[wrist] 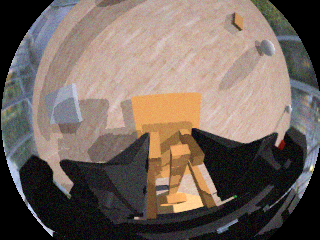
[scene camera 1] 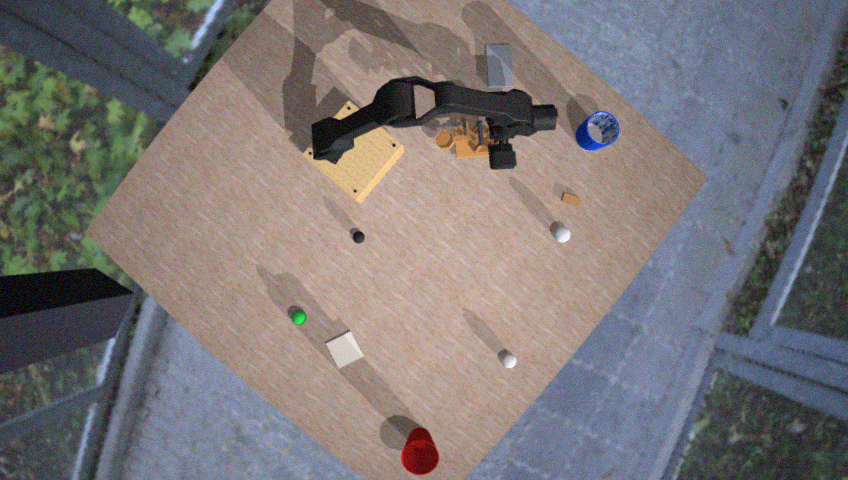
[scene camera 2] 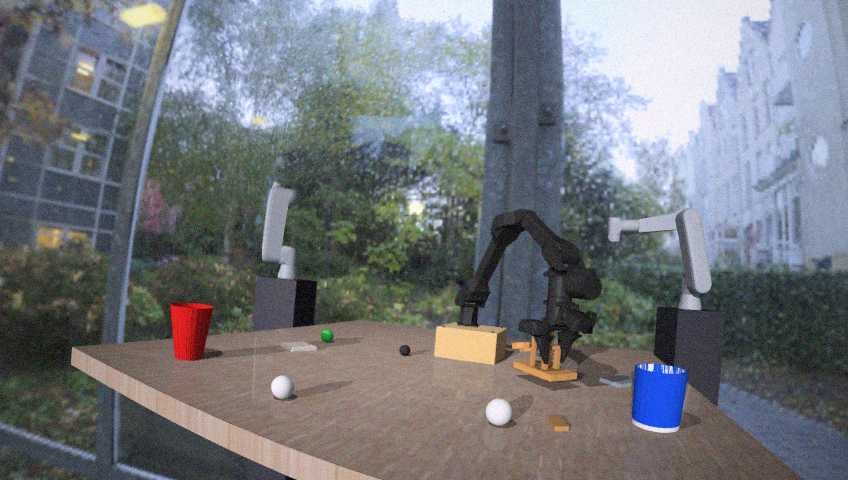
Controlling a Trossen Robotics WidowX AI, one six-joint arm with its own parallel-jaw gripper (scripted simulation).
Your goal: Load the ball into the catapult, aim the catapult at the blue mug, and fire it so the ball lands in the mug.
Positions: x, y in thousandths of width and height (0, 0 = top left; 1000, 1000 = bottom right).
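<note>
My gripper (scene camera 2: 653, 757) is visible to me, and I see the same gripper (scene camera 1: 582, 289) from scene camera 1 and the gripper (wrist: 533, 560) from the wrist. There is a blue mug (scene camera 2: 778, 814), though in the wrist view the mug is out of frame. I can also see a red cup (scene camera 2: 225, 670). A grey block (scene camera 1: 589, 128) is here too, and the wrist view has the grey block (wrist: 195, 444) as well. As for the beige block (scene camera 1: 406, 728), I see it from scene camera 1, but the wrist view does not show it, since it is hidden by my gripper.
</note>
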